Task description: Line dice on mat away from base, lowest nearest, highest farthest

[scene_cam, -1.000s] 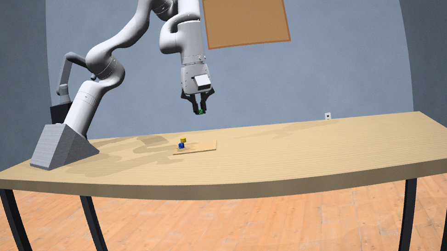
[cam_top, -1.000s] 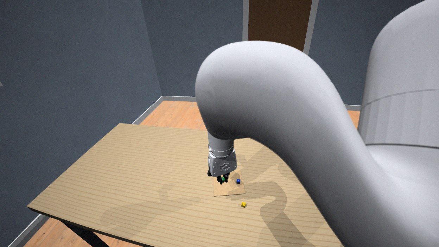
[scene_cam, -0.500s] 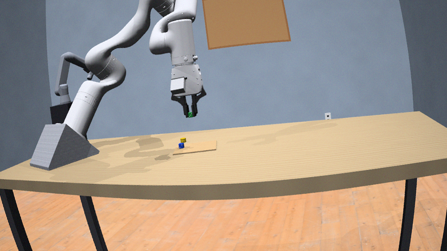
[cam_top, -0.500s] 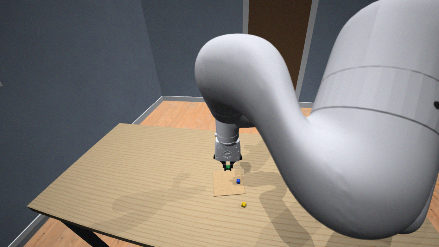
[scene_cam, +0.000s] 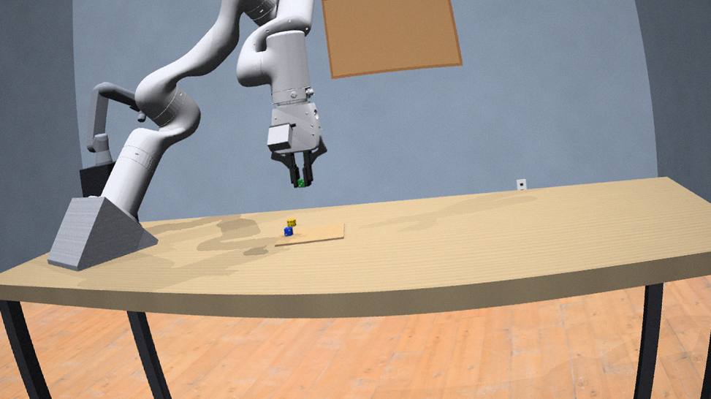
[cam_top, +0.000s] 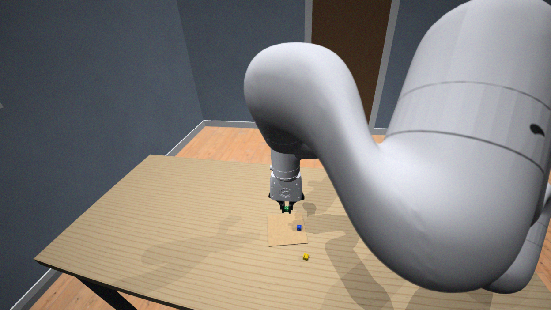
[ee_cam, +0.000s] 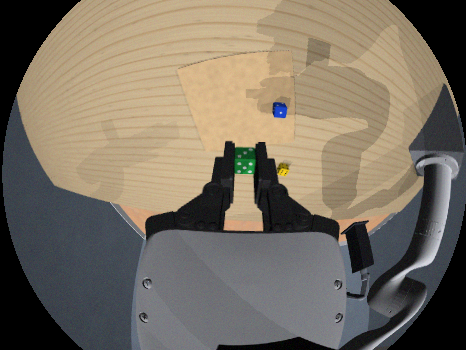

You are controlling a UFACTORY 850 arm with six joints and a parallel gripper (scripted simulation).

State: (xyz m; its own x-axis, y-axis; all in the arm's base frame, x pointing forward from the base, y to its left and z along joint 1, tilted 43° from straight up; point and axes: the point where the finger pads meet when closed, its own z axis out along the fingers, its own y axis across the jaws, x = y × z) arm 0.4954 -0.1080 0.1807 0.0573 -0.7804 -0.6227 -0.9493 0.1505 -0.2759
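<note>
Right now my hand is 12 cm above the tan mat. The rest, counted from my hand: yellow die: 8 cm behind, 11 cm to the left, 12 cm below; then blue die: 5 cm behind, 11 cm below; then green die: 1 cm below.
</note>
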